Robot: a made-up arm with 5 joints.
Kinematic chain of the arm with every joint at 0, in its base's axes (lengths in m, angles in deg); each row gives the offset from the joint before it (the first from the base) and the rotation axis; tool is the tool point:
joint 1: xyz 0 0 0.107 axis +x
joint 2: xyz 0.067 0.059 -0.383 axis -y
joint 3: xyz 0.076 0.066 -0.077 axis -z
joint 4: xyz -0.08 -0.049 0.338 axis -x
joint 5: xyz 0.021 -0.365 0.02 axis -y
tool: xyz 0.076 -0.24 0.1
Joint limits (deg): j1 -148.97..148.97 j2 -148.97..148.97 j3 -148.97..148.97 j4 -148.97..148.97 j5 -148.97..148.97
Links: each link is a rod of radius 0.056 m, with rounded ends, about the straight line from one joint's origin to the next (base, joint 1, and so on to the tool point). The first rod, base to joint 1, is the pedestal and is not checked.
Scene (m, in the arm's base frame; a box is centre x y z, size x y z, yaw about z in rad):
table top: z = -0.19
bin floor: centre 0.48 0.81 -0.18 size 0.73 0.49 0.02 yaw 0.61
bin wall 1: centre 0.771 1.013 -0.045 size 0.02 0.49 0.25 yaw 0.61
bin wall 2: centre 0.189 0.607 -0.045 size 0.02 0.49 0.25 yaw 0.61
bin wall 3: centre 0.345 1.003 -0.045 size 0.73 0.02 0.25 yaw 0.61
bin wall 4: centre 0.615 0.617 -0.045 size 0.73 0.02 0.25 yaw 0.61
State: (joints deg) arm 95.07 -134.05 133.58 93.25 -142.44
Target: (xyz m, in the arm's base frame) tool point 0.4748 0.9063 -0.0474
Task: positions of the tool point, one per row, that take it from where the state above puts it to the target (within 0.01 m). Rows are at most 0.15 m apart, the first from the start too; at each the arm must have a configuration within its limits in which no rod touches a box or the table.
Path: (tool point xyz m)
1: 0.6712 0.9983 0.3688
2: 0.6597 1.0031 0.2842
3: 0.6358 0.9963 0.1950
4: 0.5973 0.9775 0.1065
5: 0.5436 0.9469 0.0238
6: 0.4748 0.9063 -0.0474

